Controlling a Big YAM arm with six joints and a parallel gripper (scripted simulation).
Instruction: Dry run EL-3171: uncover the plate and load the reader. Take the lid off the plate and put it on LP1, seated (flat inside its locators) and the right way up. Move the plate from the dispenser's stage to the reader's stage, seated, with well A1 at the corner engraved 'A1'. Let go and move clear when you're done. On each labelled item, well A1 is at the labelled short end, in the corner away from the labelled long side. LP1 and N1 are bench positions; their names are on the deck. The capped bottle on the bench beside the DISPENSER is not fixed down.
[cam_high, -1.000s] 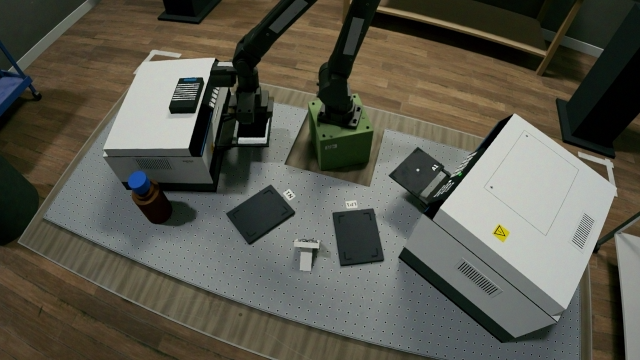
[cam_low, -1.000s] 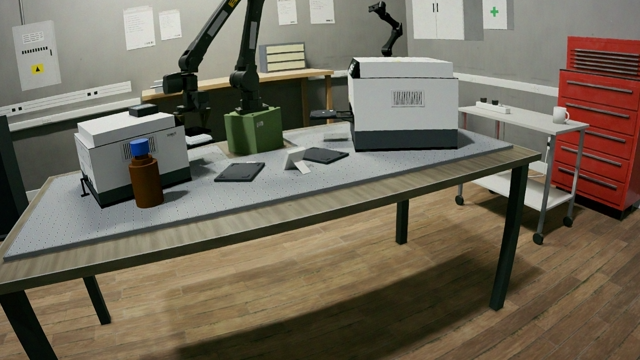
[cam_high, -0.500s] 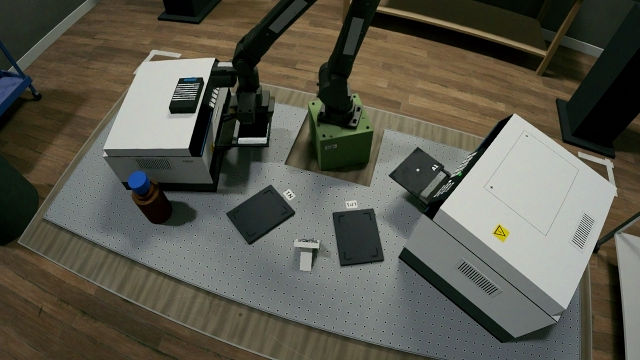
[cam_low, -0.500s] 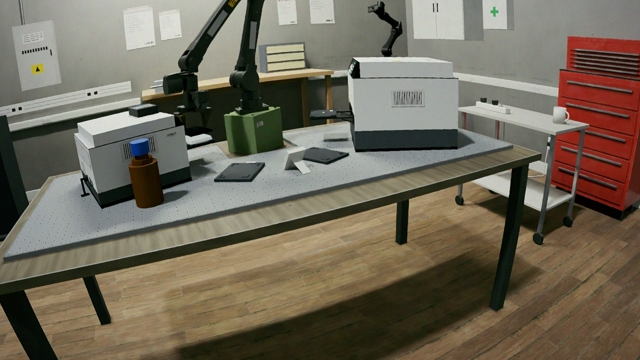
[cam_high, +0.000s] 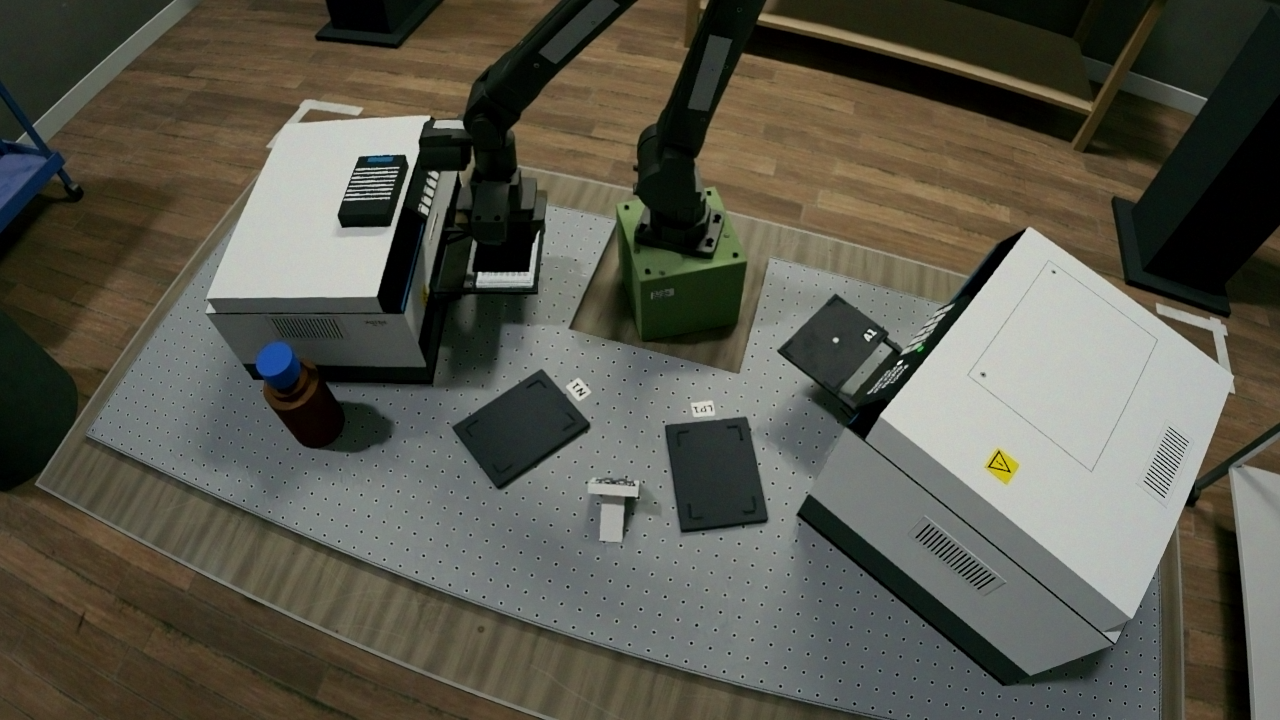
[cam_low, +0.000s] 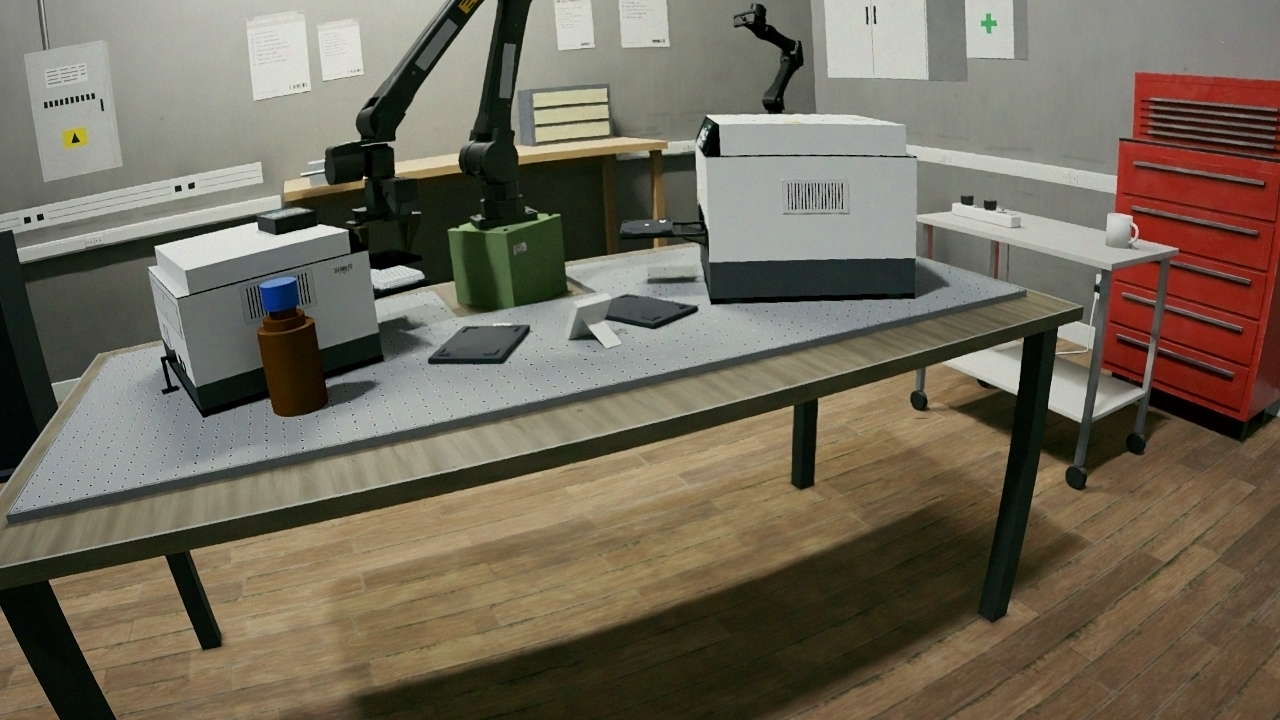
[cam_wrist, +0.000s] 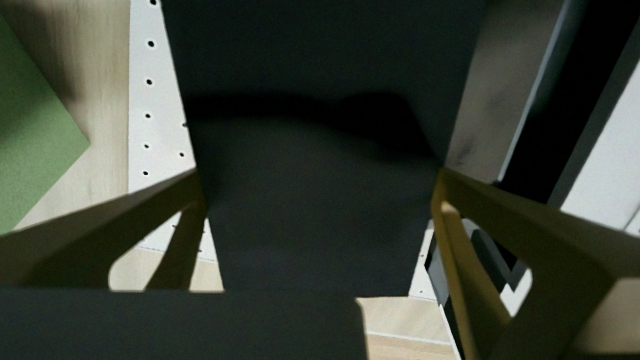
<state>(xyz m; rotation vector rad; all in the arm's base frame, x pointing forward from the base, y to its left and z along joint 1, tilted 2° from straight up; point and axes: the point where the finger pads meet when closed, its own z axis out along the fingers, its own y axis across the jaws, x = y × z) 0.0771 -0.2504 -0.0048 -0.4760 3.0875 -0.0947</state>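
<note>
Right now the well plate is 4 cm below my hand. Round my hand: brown capped bottle 33 cm ahead, 20 cm to the right, 1 cm below; dark lid 1 cm below; N1 nest 24 cm ahead, 12 cm below, 11 cm to the left.
</note>
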